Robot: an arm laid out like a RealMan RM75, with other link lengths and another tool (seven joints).
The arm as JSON. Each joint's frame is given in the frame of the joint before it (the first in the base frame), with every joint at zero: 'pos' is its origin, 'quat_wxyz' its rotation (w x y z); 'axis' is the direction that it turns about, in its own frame. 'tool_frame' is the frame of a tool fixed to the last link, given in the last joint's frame.
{
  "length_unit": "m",
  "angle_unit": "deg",
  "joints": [
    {
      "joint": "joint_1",
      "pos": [
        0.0,
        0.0,
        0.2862
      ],
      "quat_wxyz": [
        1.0,
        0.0,
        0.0,
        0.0
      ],
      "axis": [
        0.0,
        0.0,
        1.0
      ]
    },
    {
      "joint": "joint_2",
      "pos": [
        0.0,
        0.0,
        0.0
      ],
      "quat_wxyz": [
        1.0,
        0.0,
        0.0,
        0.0
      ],
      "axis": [
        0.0,
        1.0,
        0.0
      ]
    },
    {
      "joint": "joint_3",
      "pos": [
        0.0,
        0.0,
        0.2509
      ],
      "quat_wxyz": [
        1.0,
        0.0,
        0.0,
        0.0
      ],
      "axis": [
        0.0,
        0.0,
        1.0
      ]
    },
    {
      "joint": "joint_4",
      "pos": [
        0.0,
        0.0,
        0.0
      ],
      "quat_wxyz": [
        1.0,
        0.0,
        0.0,
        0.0
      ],
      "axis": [
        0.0,
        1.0,
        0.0
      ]
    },
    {
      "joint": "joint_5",
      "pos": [
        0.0,
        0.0,
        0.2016
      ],
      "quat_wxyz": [
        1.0,
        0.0,
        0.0,
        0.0
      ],
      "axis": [
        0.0,
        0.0,
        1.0
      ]
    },
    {
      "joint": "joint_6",
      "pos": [
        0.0,
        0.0,
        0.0
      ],
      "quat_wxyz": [
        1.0,
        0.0,
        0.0,
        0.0
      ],
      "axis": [
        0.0,
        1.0,
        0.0
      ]
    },
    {
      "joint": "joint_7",
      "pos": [
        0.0,
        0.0,
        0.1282
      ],
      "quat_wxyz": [
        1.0,
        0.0,
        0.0,
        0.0
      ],
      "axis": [
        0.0,
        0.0,
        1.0
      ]
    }
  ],
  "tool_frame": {
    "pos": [
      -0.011,
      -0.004,
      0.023
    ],
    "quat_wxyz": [
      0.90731,
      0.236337,
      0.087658,
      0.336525
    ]
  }
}
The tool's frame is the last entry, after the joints.
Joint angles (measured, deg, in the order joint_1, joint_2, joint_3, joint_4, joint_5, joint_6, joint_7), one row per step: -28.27, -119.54, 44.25, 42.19, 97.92, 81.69, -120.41; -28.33, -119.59, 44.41, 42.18, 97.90, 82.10, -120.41; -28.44, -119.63, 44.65, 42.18, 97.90, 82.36, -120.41; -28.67, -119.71, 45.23, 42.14, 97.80, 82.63, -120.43; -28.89, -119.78, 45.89, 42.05, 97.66, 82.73, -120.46; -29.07, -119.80, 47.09, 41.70, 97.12, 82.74, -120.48; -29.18, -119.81, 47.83, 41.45, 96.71, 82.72, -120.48; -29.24, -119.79, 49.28, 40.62, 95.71, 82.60, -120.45; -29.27, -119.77, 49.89, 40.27, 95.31, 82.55, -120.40; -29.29, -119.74, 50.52, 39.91, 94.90, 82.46, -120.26; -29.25, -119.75, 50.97, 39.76, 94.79, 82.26, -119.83; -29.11, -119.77, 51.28, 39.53, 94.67, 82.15, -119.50; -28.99, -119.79, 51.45, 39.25, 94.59, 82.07, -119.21
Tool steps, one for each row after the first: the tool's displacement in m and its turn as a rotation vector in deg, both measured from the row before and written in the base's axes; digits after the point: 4 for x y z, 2 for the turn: 0.0014, -0.0008, -0.0009, -0.39, -0.15, -0.42; 0.0015, -0.0004, -0.0011, -0.36, -0.03, -0.41; 0.0030, -0.0003, -0.0022, -0.63, -0.04, -0.67; 0.0027, -0.0002, -0.0024, -0.60, 0.01, -0.55; 0.0030, -0.0007, -0.0037, -0.88, -0.13, -0.56; 0.0018, -0.0004, -0.0023, -0.50, -0.14, -0.31; 0.0020, -0.0016, -0.0048, -1.02, -0.49, -0.18; 0.0007, -0.0007, -0.0020, -0.41, -0.16, -0.10; 0.0006, -0.0007, -0.0020, -0.35, -0.09, -0.12; -0.0002, -0.0004, -0.0016, -0.04, 0.30, -0.26; -0.0009, -0.0010, -0.0014, -0.09, 0.12, -0.02; -0.0010, -0.0009, -0.0013, -0.08, 0.05, 0.07
